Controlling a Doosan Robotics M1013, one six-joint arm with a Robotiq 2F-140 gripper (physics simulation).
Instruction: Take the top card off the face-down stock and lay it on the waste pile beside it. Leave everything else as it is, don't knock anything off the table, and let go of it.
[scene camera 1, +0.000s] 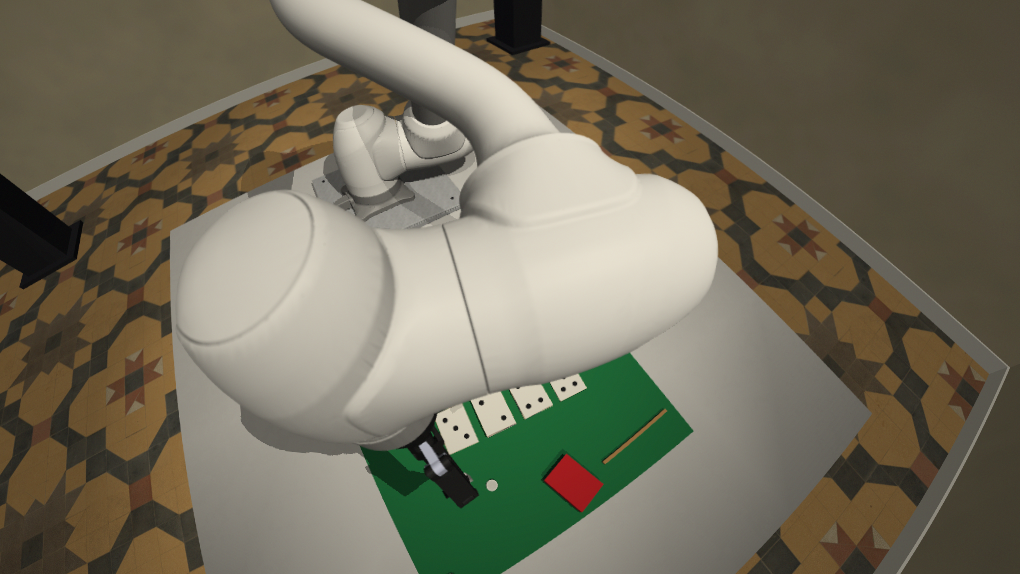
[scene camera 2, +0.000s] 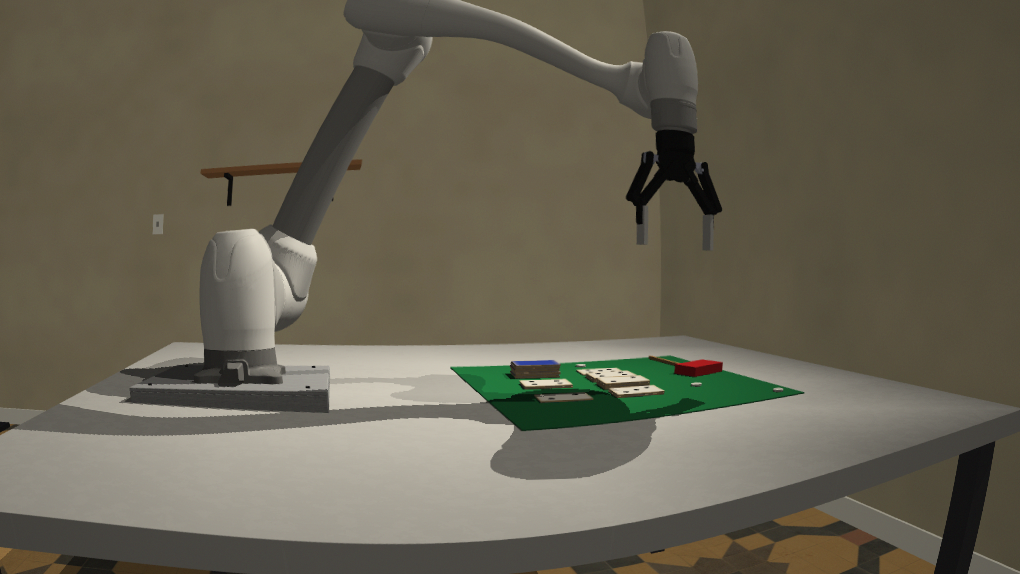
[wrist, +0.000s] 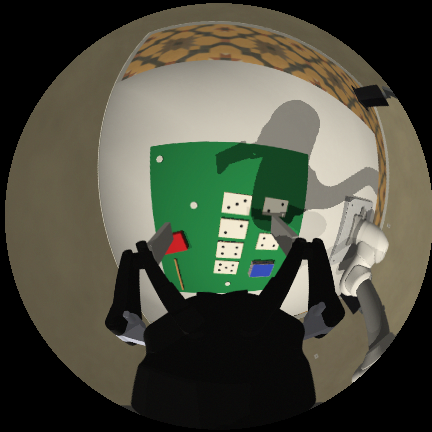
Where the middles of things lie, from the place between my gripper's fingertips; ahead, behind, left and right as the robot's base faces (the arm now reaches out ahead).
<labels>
Now: the green mat (scene camera 1: 524, 513) 270 mm below my hand, 140 mm to the left of it and 50 mm behind it. The rest, counted from my hand: red box (scene camera 1: 569, 479) (250 mm below, 160 mm to the left, 160 mm ahead).
</labels>
